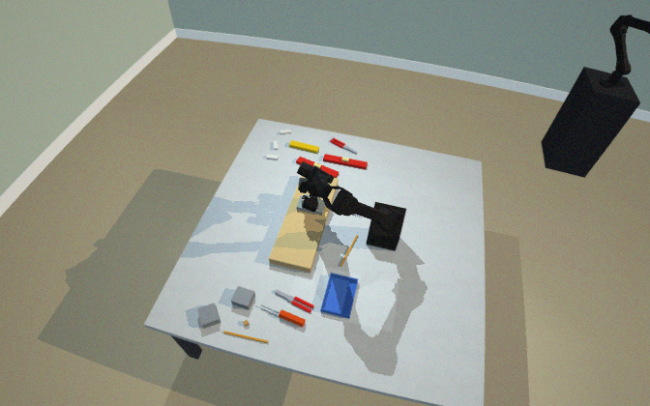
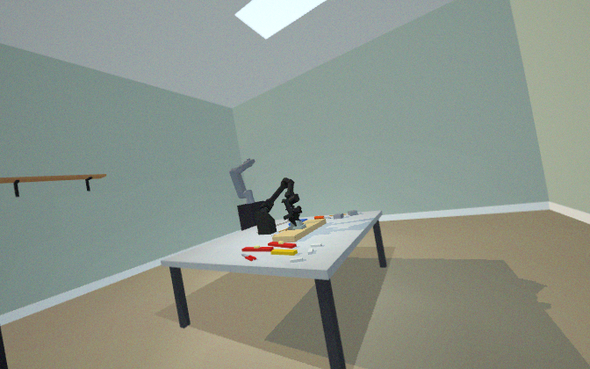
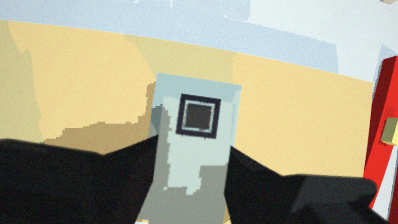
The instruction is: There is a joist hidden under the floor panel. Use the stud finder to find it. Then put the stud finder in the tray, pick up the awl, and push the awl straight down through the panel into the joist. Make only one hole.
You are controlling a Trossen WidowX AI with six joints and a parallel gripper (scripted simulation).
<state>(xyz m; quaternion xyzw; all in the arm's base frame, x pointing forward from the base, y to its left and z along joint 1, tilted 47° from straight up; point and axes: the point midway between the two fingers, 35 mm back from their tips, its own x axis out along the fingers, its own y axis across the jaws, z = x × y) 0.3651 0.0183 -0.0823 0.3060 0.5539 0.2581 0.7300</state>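
Now: the blue tray 240 mm behind my gripper tip, 380 mm to the left of it and 50 mm below it. From my gripper tip the other things lie so: square indicator (20 mm ahead, 30 mm above); stud finder (10 mm ahead, 20 mm above); awl (190 mm behind, 50 mm to the right, 60 mm below).
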